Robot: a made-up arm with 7 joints. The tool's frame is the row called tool. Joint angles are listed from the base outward.
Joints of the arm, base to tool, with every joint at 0 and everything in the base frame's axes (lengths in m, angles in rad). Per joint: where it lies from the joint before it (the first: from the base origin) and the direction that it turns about. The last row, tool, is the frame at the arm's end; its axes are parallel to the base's.
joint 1: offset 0 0 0.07 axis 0 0 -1
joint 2: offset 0.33 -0.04 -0.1 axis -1 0 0
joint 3: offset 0.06 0.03 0.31 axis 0 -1 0
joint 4: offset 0.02 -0.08 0.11 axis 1 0 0
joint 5: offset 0.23 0.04 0.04 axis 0 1 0
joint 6: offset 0.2 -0.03 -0.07 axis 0 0 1
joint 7: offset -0.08 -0.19 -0.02 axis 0 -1 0
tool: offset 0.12 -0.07 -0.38
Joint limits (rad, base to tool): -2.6..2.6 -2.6..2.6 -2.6..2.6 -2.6..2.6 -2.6..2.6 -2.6..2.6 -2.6..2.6
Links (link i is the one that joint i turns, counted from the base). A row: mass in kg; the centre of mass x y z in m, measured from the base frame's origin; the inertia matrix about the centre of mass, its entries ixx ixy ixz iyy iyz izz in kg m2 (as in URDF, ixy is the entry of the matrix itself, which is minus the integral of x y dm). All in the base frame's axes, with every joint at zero. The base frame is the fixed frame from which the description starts. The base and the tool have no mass.
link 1: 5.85; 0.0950 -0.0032 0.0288; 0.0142 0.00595 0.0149 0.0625 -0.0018 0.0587
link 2: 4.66; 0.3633 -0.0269 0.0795; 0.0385 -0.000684 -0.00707 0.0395 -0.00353 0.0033
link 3: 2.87; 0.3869 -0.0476 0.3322; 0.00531 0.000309 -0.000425 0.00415 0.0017 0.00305
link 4: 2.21; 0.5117 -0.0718 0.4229; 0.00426 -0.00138 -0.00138 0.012 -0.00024 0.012
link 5: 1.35; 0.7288 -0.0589 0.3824; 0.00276 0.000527 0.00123 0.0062 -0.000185 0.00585
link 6: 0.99; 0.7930 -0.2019 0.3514; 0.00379 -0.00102 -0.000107 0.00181 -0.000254 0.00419
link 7: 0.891; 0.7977 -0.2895 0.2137; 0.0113 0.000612 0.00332 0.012 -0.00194 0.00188
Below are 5 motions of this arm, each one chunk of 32 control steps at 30 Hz.
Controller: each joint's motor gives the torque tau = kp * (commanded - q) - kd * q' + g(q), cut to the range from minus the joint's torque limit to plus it. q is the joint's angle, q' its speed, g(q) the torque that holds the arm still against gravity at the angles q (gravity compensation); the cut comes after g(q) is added. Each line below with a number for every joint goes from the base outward.
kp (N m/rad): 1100 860 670 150 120 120 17
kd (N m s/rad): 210 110 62 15 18 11 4
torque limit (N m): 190 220 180 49 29 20 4.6
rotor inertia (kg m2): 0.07 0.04 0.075 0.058 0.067 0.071 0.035
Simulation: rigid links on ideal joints. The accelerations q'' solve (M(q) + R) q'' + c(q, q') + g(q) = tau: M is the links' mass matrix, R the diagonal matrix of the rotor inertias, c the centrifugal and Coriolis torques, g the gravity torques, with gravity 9.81 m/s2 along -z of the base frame. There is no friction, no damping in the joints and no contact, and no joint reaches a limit. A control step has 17 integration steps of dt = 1/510 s. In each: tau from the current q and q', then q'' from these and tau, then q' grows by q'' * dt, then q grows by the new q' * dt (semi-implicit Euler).
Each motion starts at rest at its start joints. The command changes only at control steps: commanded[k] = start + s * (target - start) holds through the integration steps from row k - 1 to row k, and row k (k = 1, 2, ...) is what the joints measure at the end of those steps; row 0 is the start. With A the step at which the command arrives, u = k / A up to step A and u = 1 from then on. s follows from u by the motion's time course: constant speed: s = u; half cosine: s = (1 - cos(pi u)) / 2; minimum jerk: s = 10 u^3 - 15 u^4 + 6 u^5; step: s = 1 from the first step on.
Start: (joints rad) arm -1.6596 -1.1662 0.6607 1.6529 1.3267 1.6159 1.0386
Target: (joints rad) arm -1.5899 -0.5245 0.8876 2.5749 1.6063 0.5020 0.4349
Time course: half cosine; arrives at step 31
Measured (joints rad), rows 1 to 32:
1: -1.6596 -1.1660 0.6608 1.6535 1.3267 1.6151 1.0386
2: -1.6595 -1.1649 0.6614 1.6559 1.3269 1.6120 1.0383
3: -1.6593 -1.1624 0.6626 1.6610 1.3274 1.6056 1.0375
4: -1.6589 -1.1581 0.6646 1.6694 1.3286 1.5952 1.0358
5: -1.6583 -1.1515 0.6675 1.6813 1.3307 1.5804 1.0328
6: -1.6575 -1.1426 0.6714 1.6969 1.3337 1.5610 1.0282
7: -1.6564 -1.1311 0.6762 1.7163 1.3377 1.5369 1.0219
8: -1.6551 -1.1172 0.6820 1.7395 1.3428 1.5083 1.0138
9: -1.6536 -1.1007 0.6887 1.7662 1.3490 1.4754 1.0037
10: -1.6518 -1.0818 0.6962 1.7964 1.3563 1.4383 0.9917
11: -1.6497 -1.0606 0.7046 1.8297 1.3646 1.3975 0.9776
12: -1.6475 -1.0373 0.7137 1.8658 1.3739 1.3533 0.9617
13: -1.6450 -1.0121 0.7233 1.9044 1.3841 1.3061 0.9439
14: -1.6424 -0.9853 0.7336 1.9452 1.3952 1.2565 0.9243
15: -1.6396 -0.9571 0.7442 1.9876 1.4069 1.2048 0.9032
16: -1.6366 -0.9277 0.7551 2.0312 1.4193 1.1517 0.8806
17: -1.6336 -0.8976 0.7663 2.0756 1.4321 1.0976 0.8567
18: -1.6306 -0.8669 0.7775 2.1204 1.4454 1.0431 0.8318
19: -1.6275 -0.8360 0.7887 2.1651 1.4588 0.9888 0.8061
20: -1.6244 -0.8052 0.7997 2.2092 1.4723 0.9352 0.7797
21: -1.6213 -0.7749 0.8105 2.2522 1.4858 0.8828 0.7531
22: -1.6184 -0.7453 0.8209 2.2938 1.4991 0.8322 0.7263
23: -1.6155 -0.7167 0.8308 2.3335 1.5120 0.7840 0.6998
24: -1.6127 -0.6895 0.8401 2.3710 1.5244 0.7385 0.6737
25: -1.6101 -0.6639 0.8487 2.4058 1.5362 0.6963 0.6483
26: -1.6077 -0.6402 0.8566 2.4375 1.5473 0.6577 0.6240
27: -1.6055 -0.6186 0.8636 2.4660 1.5574 0.6233 0.6008
28: -1.6034 -0.5993 0.8696 2.4909 1.5666 0.5934 0.5792
29: -1.6016 -0.5826 0.8747 2.5119 1.5748 0.5683 0.5592
30: -1.6001 -0.5686 0.8788 2.5289 1.5818 0.5482 0.5411
31: -1.5988 -0.5574 0.8817 2.5416 1.5876 0.5333 0.5251
32: -1.5976 -0.5489 0.8838 2.5507 1.5921 0.5231 0.5113

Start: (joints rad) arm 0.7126 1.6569 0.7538 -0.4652 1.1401 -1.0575 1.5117
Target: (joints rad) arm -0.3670 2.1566 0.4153 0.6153 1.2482 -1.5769 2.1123
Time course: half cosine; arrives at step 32
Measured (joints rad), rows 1 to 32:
1: 0.7123 1.6571 0.7535 -0.4645 1.1401 -1.0578 1.5118
2: 0.7111 1.6578 0.7523 -0.4618 1.1403 -1.0588 1.5121
3: 0.7083 1.6596 0.7502 -0.4562 1.1406 -1.0612 1.5130
4: 0.7032 1.6628 0.7468 -0.4471 1.1412 -1.0653 1.5148
5: 0.6955 1.6675 0.7422 -0.4340 1.1421 -1.0714 1.5179
6: 0.6848 1.6741 0.7362 -0.4169 1.1433 -1.0796 1.5224
7: 0.6709 1.6825 0.7290 -0.3956 1.1448 -1.0899 1.5286
8: 0.6535 1.6927 0.7206 -0.3701 1.1467 -1.1023 1.5365
9: 0.6326 1.7049 0.7109 -0.3407 1.1490 -1.1167 1.5464
10: 0.6082 1.7188 0.7001 -0.3075 1.1516 -1.1330 1.5582
11: 0.5803 1.7345 0.6882 -0.2708 1.1546 -1.1510 1.5719
12: 0.5492 1.7517 0.6754 -0.2309 1.1579 -1.1707 1.5874
13: 0.5149 1.7704 0.6618 -0.1881 1.1615 -1.1918 1.6048
14: 0.4778 1.7904 0.6475 -0.1428 1.1654 -1.2140 1.6239
15: 0.4381 1.8114 0.6325 -0.0954 1.1695 -1.2373 1.6445
16: 0.3961 1.8333 0.6172 -0.0465 1.1739 -1.2614 1.6666
17: 0.3522 1.8558 0.6016 0.0036 1.1785 -1.2860 1.6898
18: 0.3068 1.8788 0.5858 0.0544 1.1832 -1.3110 1.7141
19: 0.2602 1.9020 0.5701 0.1055 1.1881 -1.3360 1.7392
20: 0.2129 1.9252 0.5545 0.1562 1.1930 -1.3608 1.7648
21: 0.1654 1.9482 0.5392 0.2062 1.1980 -1.3853 1.7908
22: 0.1180 1.9708 0.5244 0.2549 1.2029 -1.4091 1.8168
23: 0.0712 1.9926 0.5101 0.3019 1.2078 -1.4320 1.8426
24: 0.0255 2.0136 0.4966 0.3467 1.2125 -1.4538 1.8681
25: -0.0187 2.0336 0.4839 0.3890 1.2171 -1.4743 1.8929
26: -0.0610 2.0523 0.4722 0.4282 1.2215 -1.4933 1.9168
27: -0.1010 2.0695 0.4616 0.4640 1.2256 -1.5105 1.9396
28: -0.1383 2.0852 0.4522 0.4961 1.2293 -1.5259 1.9611
29: -0.1725 2.0991 0.4440 0.5242 1.2328 -1.5393 1.9812
30: -0.2034 2.1112 0.4372 0.5479 1.2358 -1.5505 1.9995
31: -0.2307 2.1213 0.4318 0.5671 1.2385 -1.5594 2.0160
32: -0.2540 2.1293 0.4278 0.5816 1.2407 -1.5660 2.0305

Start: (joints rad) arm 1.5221 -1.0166 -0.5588 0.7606 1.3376 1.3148 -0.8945
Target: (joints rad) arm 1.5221 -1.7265 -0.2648 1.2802 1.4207 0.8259 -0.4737
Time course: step
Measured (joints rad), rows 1 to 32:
1: 1.5046 -1.1380 -0.4776 0.8498 1.3506 1.1845 -0.8652
2: 1.5074 -1.2760 -0.4106 0.9779 1.3538 1.0717 -0.8239
3: 1.5144 -1.3847 -0.3617 1.0810 1.3610 1.0017 -0.7736
4: 1.5201 -1.4682 -0.3283 1.1543 1.3705 0.9535 -0.7246
5: 1.5239 -1.5317 -0.3063 1.2026 1.3805 0.9180 -0.6823
6: 1.5259 -1.5798 -0.2919 1.2330 1.3895 0.8913 -0.6478
7: 1.5268 -1.6161 -0.2826 1.2516 1.3971 0.8715 -0.6201
8: 1.5269 -1.6435 -0.2765 1.2628 1.4032 0.8571 -0.5979
9: 1.5266 -1.6641 -0.2726 1.2695 1.4078 0.8469 -0.5798
10: 1.5261 -1.6796 -0.2700 1.2736 1.4112 0.8398 -0.5647
11: 1.5256 -1.6913 -0.2683 1.2761 1.4138 0.8350 -0.5519
12: 1.5251 -1.7000 -0.2672 1.2776 1.4156 0.8318 -0.5410
13: 1.5246 -1.7066 -0.2665 1.2786 1.4170 0.8297 -0.5317
14: 1.5242 -1.7115 -0.2659 1.2792 1.4180 0.8283 -0.5236
15: 1.5238 -1.7153 -0.2656 1.2796 1.4187 0.8274 -0.5167
16: 1.5235 -1.7181 -0.2654 1.2799 1.4192 0.8269 -0.5107
17: 1.5233 -1.7202 -0.2652 1.2801 1.4196 0.8265 -0.5055
18: 1.5231 -1.7217 -0.2651 1.2802 1.4199 0.8263 -0.5011
19: 1.5229 -1.7229 -0.2650 1.2802 1.4201 0.8261 -0.4973
20: 1.5227 -1.7238 -0.2650 1.2803 1.4202 0.8261 -0.4940
21: 1.5226 -1.7245 -0.2649 1.2803 1.4203 0.8260 -0.4911
22: 1.5225 -1.7250 -0.2649 1.2803 1.4204 0.8260 -0.4887
23: 1.5225 -1.7254 -0.2649 1.2803 1.4205 0.8260 -0.4866
24: 1.5224 -1.7256 -0.2648 1.2803 1.4205 0.8259 -0.4848
25: 1.5223 -1.7259 -0.2648 1.2803 1.4206 0.8259 -0.4832
26: 1.5223 -1.7260 -0.2648 1.2803 1.4206 0.8259 -0.4819
27: 1.5223 -1.7261 -0.2648 1.2803 1.4206 0.8259 -0.4807
28: 1.5222 -1.7262 -0.2648 1.2803 1.4206 0.8259 -0.4797
29: 1.5222 -1.7263 -0.2648 1.2802 1.4206 0.8259 -0.4789
30: 1.5222 -1.7263 -0.2648 1.2802 1.4206 0.8259 -0.4782
31: 1.5222 -1.7264 -0.2648 1.2802 1.4207 0.8259 -0.4775
32: 1.5222 -1.7264 -0.2648 1.2802 1.4207 0.8259 -0.4770

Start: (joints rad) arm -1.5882 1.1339 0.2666 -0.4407 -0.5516 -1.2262 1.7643
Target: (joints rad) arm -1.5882 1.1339 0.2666 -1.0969 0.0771 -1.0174 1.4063
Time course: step
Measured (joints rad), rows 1 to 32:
1: -1.5909 1.1334 0.2707 -0.6020 -0.4497 -1.1869 1.7173
2: -1.5907 1.1352 0.2687 -0.7494 -0.3423 -1.1291 1.6799
3: -1.5897 1.1356 0.2669 -0.8535 -0.2563 -1.0894 1.6470
4: -1.5888 1.1352 0.2659 -0.9262 -0.1879 -1.0635 1.6170
5: -1.5882 1.1347 0.2655 -0.9771 -0.1334 -1.0468 1.5900
6: -1.5878 1.1343 0.2655 -1.0127 -0.0902 -1.0361 1.5659
7: -1.5876 1.1339 0.2656 -1.0377 -0.0558 -1.0293 1.5446
8: -1.5875 1.1337 0.2658 -1.0552 -0.0285 -1.0249 1.5259
9: -1.5875 1.1336 0.2660 -1.0675 -0.0068 -1.0222 1.5095
10: -1.5876 1.1335 0.2661 -1.0762 0.0105 -1.0204 1.4953
11: -1.5876 1.1335 0.2662 -1.0822 0.0242 -1.0193 1.4830
12: -1.5877 1.1335 0.2663 -1.0865 0.0351 -1.0186 1.4723
13: -1.5877 1.1335 0.2664 -1.0895 0.0437 -1.0182 1.4631
14: -1.5878 1.1335 0.2665 -1.0917 0.0506 -1.0179 1.4552
15: -1.5878 1.1336 0.2665 -1.0932 0.0561 -1.0177 1.4483
16: -1.5879 1.1336 0.2665 -1.0942 0.0604 -1.0176 1.4424
17: -1.5879 1.1336 0.2665 -1.0950 0.0638 -1.0175 1.4373
18: -1.5880 1.1337 0.2666 -1.0955 0.0666 -1.0175 1.4329
19: -1.5880 1.1337 0.2666 -1.0959 0.0688 -1.0175 1.4292
20: -1.5880 1.1337 0.2666 -1.0962 0.0705 -1.0174 1.4260
21: -1.5880 1.1338 0.2666 -1.0964 0.0718 -1.0174 1.4232
22: -1.5881 1.1338 0.2666 -1.0965 0.0729 -1.0174 1.4208
23: -1.5881 1.1338 0.2666 -1.0966 0.0738 -1.0174 1.4188
24: -1.5881 1.1338 0.2666 -1.0967 0.0745 -1.0174 1.4170
25: -1.5881 1.1338 0.2666 -1.0967 0.0750 -1.0174 1.4155
26: -1.5881 1.1338 0.2666 -1.0968 0.0754 -1.0174 1.4142
27: -1.5881 1.1338 0.2666 -1.0968 0.0758 -1.0174 1.4131
28: -1.5881 1.1339 0.2666 -1.0968 0.0761 -1.0174 1.4121
29: -1.5882 1.1339 0.2666 -1.0968 0.0763 -1.0174 1.4113
30: -1.5882 1.1339 0.2666 -1.0969 0.0764 -1.0174 1.4106
31: -1.5882 1.1339 0.2666 -1.0969 0.0766 -1.0174 1.4100
32: -1.5882 1.1339 0.2666 -1.0969 0.0767 -1.0174 1.4095

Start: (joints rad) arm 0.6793 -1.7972 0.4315 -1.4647 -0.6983 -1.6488 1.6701
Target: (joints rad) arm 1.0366 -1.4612 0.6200 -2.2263 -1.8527 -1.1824 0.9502
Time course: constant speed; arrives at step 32
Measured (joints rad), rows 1 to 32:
1: 0.6800 -1.7958 0.4325 -1.4717 -0.7045 -1.6461 1.6674
2: 0.6822 -1.7923 0.4348 -1.4837 -0.7167 -1.6398 1.6619
3: 0.6859 -1.7870 0.4383 -1.4992 -0.7339 -1.6306 1.6541
4: 0.6910 -1.7804 0.4427 -1.5170 -0.7550 -1.6194 1.6443
5: 0.6974 -1.7727 0.4477 -1.5364 -0.7793 -1.6069 1.6327
6: 0.7047 -1.7642 0.4531 -1.5570 -0.8061 -1.5935 1.6197
7: 0.7127 -1.7551 0.4588 -1.5784 -0.8349 -1.5795 1.6054
8: 0.7214 -1.7457 0.4647 -1.6005 -0.8652 -1.5653 1.5899
9: 0.7306 -1.7359 0.4706 -1.6230 -0.8967 -1.5508 1.5734
10: 0.7402 -1.7259 0.4766 -1.6458 -0.9291 -1.5362 1.5561
11: 0.7501 -1.7158 0.4826 -1.6688 -0.9624 -1.5215 1.5381
12: 0.7602 -1.7055 0.4885 -1.6921 -0.9962 -1.5069 1.5194
13: 0.7705 -1.6952 0.4945 -1.7155 -1.0305 -1.4922 1.5002
14: 0.7810 -1.6848 0.5005 -1.7389 -1.0651 -1.4775 1.4805
15: 0.7916 -1.6744 0.5065 -1.7625 -1.1001 -1.4628 1.4604
16: 0.8024 -1.6640 0.5124 -1.7861 -1.1352 -1.4481 1.4400
17: 0.8132 -1.6535 0.5184 -1.8097 -1.1706 -1.4335 1.4193
18: 0.8241 -1.6430 0.5243 -1.8334 -1.2061 -1.4188 1.3983
19: 0.8350 -1.6325 0.5302 -1.8571 -1.2417 -1.4042 1.3772
20: 0.8460 -1.6220 0.5362 -1.8808 -1.2774 -1.3895 1.3558
21: 0.8570 -1.6115 0.5421 -1.9046 -1.3132 -1.3749 1.3343
22: 0.8681 -1.6010 0.5480 -1.9283 -1.3490 -1.3603 1.3127
23: 0.8791 -1.5905 0.5539 -1.9521 -1.3849 -1.3456 1.2910
24: 0.8902 -1.5800 0.5598 -1.9759 -1.4208 -1.3310 1.2692
25: 0.9013 -1.5695 0.5657 -1.9996 -1.4568 -1.3164 1.2473
26: 0.9124 -1.5589 0.5716 -2.0234 -1.4928 -1.3018 1.2254
27: 0.9236 -1.5484 0.5775 -2.0472 -1.5287 -1.2872 1.2034
28: 0.9347 -1.5379 0.5834 -2.0710 -1.5648 -1.2725 1.1814
29: 0.9458 -1.5274 0.5893 -2.0948 -1.6008 -1.2579 1.1593
30: 0.9570 -1.5169 0.5952 -2.1186 -1.6368 -1.2433 1.1373
31: 0.9681 -1.5063 0.6011 -2.1424 -1.6728 -1.2287 1.1152
32: 0.9793 -1.4958 0.6070 -2.1662 -1.7089 -1.2141 1.0930

